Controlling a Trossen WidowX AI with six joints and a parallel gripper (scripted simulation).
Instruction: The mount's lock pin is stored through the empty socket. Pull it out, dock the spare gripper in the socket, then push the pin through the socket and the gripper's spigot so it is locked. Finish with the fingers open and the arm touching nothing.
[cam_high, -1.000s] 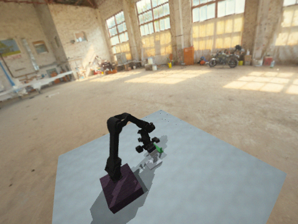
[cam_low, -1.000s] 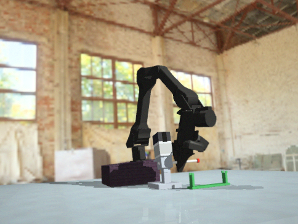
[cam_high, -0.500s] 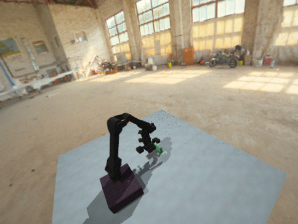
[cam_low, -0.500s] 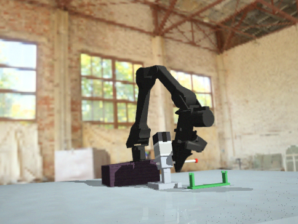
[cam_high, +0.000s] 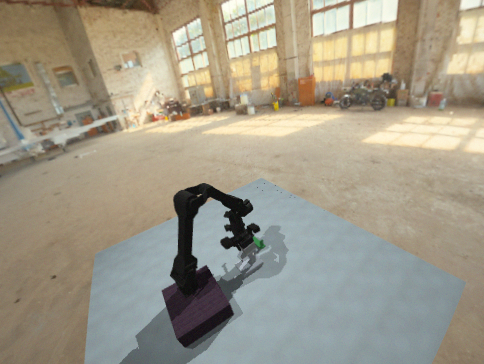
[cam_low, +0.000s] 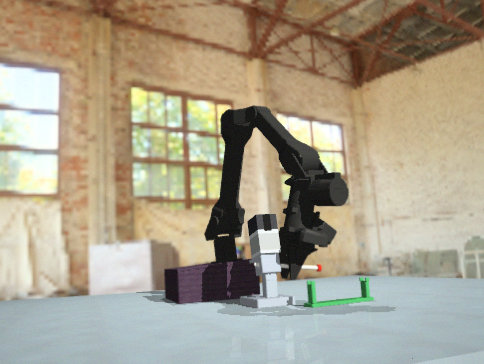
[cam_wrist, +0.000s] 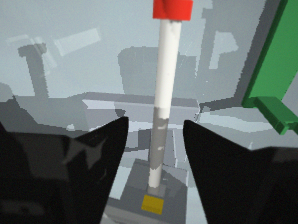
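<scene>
Now: gripper tip 2 cm past the grey mount and 4 cm to the left of it. Also, from my gripper tip: green rack: 10 cm ahead, 5 cm to the left, 2 cm below; then spare gripper: 1 cm behind, 4 cm to the right, 8 cm above.
</scene>
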